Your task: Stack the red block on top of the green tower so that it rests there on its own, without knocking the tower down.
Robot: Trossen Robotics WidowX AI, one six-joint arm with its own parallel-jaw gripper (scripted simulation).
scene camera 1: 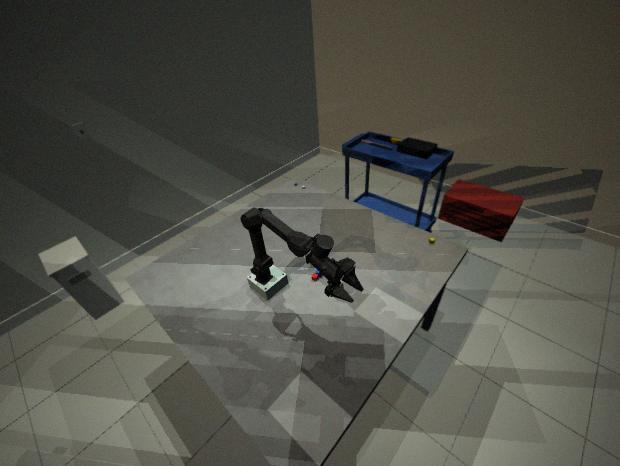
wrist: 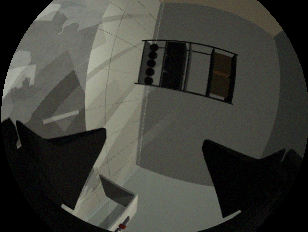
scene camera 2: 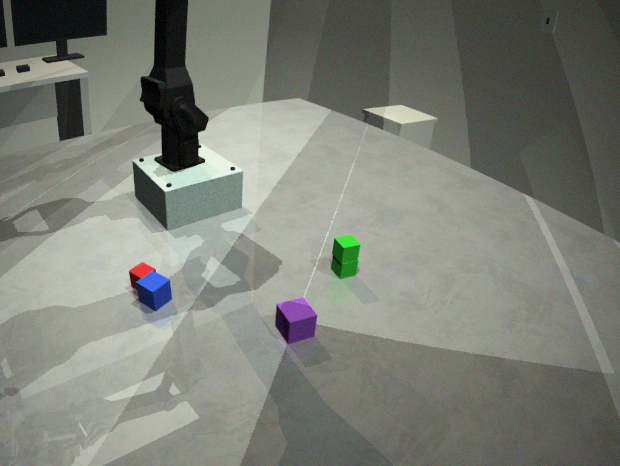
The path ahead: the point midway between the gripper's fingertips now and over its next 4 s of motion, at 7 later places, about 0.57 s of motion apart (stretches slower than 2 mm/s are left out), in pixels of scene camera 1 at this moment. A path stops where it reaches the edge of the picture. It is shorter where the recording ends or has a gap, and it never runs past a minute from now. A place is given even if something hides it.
The gripper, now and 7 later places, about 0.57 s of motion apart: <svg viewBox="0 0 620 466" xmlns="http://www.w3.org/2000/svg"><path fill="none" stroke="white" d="M357 296L347 277L316 267L314 273L315 276L315 277L313 275L313 262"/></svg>
